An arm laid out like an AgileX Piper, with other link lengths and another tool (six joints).
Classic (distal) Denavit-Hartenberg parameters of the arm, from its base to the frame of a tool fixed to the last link. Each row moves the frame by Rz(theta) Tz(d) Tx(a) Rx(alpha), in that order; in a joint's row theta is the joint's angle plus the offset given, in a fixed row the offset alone. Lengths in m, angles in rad.
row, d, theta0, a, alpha
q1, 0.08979, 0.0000, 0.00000, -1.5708
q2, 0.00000, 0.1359, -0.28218, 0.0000
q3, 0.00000, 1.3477, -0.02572, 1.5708
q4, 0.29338, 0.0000, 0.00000, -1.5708
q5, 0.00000, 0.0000, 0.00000, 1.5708
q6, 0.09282, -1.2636, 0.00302, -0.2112
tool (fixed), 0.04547, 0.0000, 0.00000, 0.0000
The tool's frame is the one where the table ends.
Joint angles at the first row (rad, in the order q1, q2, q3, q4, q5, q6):
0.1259, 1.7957, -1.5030, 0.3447, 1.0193, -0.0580
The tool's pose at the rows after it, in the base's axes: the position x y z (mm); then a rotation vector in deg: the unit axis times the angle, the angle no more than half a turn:
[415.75 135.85 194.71 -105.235 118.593 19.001]
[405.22 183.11 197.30 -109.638 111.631 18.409]
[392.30 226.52 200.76 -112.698 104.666 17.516]
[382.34 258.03 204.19 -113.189 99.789 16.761]
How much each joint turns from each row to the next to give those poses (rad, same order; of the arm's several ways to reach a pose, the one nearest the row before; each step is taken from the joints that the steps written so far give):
0.0969, 0.0001, 0.0008, 0.0064, -0.0374, -0.0012
0.1118, 0.0000, 0.0001, 0.0062, -0.0569, -0.0001
0.1039, -0.0001, 0.0000, 0.0046, -0.0673, 0.0000
0.0751, 0.0013, 0.0000, 0.0032, -0.0678, 0.0117

